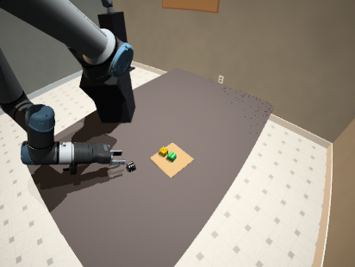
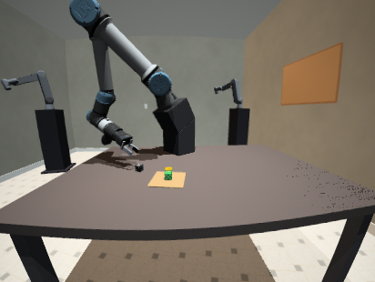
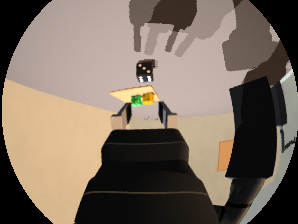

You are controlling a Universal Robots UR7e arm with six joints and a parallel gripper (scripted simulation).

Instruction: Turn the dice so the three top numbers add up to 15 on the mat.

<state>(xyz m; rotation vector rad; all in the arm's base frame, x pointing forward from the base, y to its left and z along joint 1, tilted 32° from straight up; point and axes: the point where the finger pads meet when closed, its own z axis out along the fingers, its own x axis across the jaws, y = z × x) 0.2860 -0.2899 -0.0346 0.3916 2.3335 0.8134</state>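
Right now my hand is 80 mm above the black die, 30 mm to the right of it and 20 mm short of it. From my hand the other things lie so: yellow die (160 mm to the left, 110 mm ahead, 80 mm below); green die (160 mm ahead, 150 mm to the left, 80 mm below); tan mat (160 mm ahead, 150 mm to the left, 100 mm below).
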